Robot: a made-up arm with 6 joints.
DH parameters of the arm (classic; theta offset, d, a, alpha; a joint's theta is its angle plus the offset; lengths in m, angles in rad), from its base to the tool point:
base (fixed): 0 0.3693 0.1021 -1.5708
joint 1: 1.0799 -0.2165 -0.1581 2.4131
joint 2: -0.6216 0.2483 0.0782 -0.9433
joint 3: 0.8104 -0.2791 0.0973 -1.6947
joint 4: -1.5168 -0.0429 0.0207 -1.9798
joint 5: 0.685 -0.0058 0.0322 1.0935
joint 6: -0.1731 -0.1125 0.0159 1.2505
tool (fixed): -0.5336 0.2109 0 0
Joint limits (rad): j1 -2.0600..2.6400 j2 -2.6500..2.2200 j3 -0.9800..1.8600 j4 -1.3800..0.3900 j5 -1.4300..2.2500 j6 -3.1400..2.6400
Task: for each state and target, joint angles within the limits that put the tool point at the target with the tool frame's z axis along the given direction. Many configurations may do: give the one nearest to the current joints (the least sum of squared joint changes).
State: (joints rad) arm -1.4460 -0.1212 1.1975 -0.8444 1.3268 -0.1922
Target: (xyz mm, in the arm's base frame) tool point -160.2 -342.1 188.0 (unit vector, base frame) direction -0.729 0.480 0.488
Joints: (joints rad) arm -1.4436 -0.0153 0.4402 -0.3647 0.8636 -0.7749
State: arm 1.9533 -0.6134 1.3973 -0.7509 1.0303 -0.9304
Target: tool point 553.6 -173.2 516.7 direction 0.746 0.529 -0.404
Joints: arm 1.6558 -0.9707 1.8206 -0.4085 0.0451 -1.3100
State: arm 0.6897 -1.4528 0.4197 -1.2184 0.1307 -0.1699
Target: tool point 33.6 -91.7 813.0 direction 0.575 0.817 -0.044
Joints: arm 0.2191 -1.3996 0.6048 -1.3800 -0.0591 -0.3159
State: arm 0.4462 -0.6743 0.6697 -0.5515 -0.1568 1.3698
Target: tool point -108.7 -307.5 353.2 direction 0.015 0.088 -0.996
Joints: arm 0.5507 0.1183 1.3942 -0.6940 0.5912 2.0635
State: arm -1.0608 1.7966 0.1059 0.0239 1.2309 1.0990
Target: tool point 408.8 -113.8 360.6 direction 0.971 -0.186 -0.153
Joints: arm -0.4334 2.2200 0.1330 -0.7271 1.6902 0.9088
